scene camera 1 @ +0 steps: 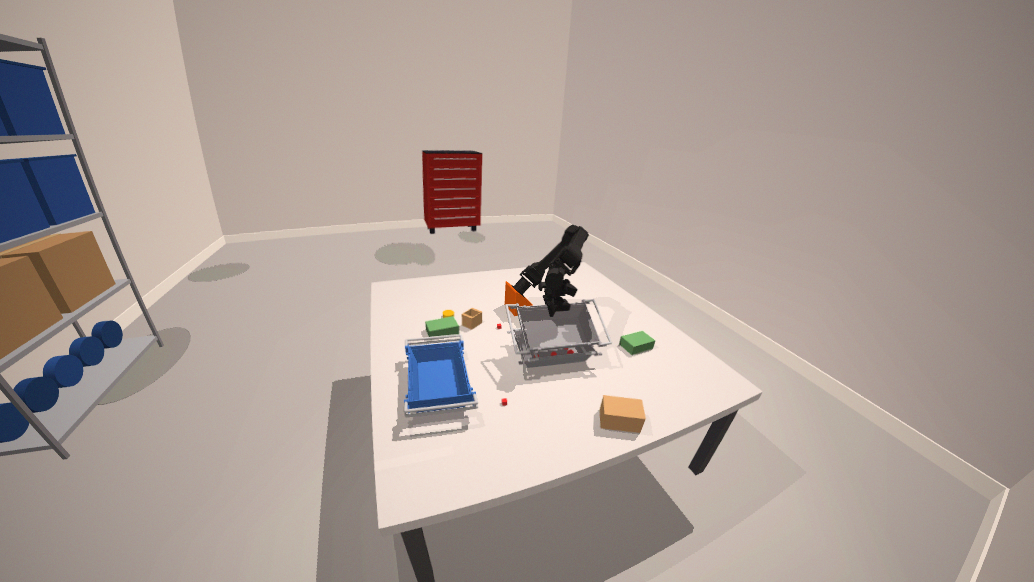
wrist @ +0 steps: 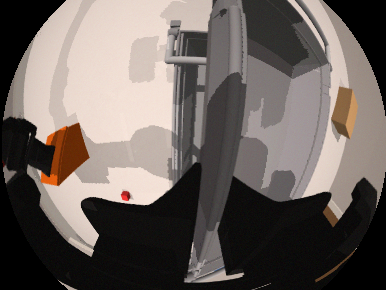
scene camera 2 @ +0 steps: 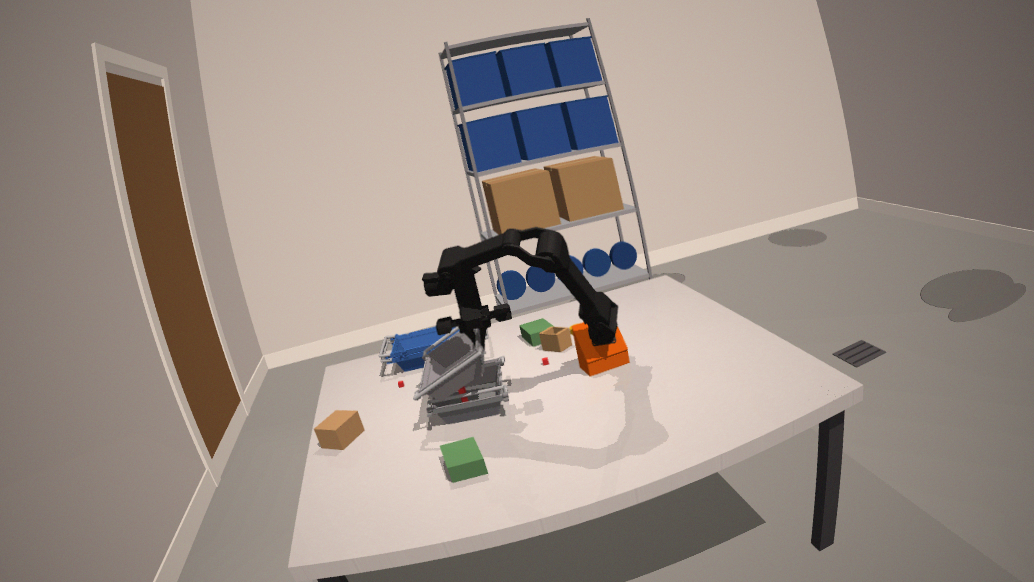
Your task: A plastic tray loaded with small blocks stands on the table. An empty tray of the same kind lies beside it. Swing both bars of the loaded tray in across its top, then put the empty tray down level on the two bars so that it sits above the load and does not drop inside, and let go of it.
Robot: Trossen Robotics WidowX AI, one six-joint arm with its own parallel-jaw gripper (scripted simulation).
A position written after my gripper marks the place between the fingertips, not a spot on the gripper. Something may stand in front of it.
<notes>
I see my gripper [scene camera 2: 481,351] and a grey tray [scene camera 1: 574,328].
My gripper shows as well in scene camera 1 [scene camera 1: 550,316] and in the wrist view [wrist: 204,168].
</notes>
